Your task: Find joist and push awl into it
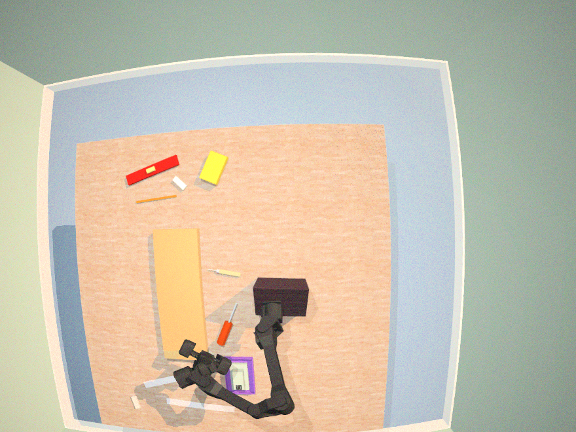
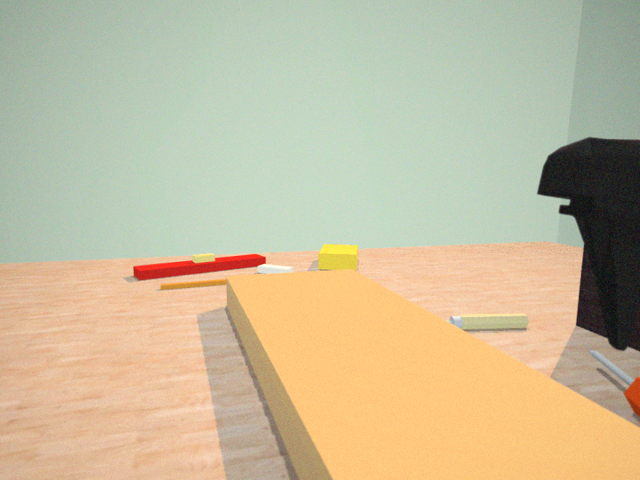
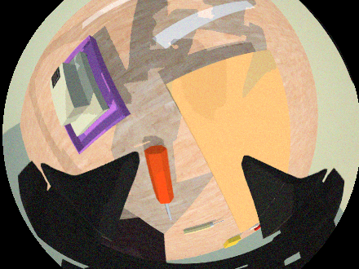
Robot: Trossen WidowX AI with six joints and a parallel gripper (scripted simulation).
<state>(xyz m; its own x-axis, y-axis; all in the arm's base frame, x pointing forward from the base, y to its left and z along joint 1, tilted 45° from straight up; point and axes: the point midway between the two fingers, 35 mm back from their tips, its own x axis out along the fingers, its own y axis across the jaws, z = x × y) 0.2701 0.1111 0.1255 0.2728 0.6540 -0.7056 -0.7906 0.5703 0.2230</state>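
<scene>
The awl lies 9 cm behind my gripper tip, 29 cm to the right of it and 8 cm below it. The rest, counted from my gripper tip: stud finder (10 cm behind, 17 cm to the left, 4 cm below); purple tray (10 cm behind, 15 cm to the left, 7 cm below); square indicator (9 cm behind, 18 cm to the left, 2 cm below).
</scene>
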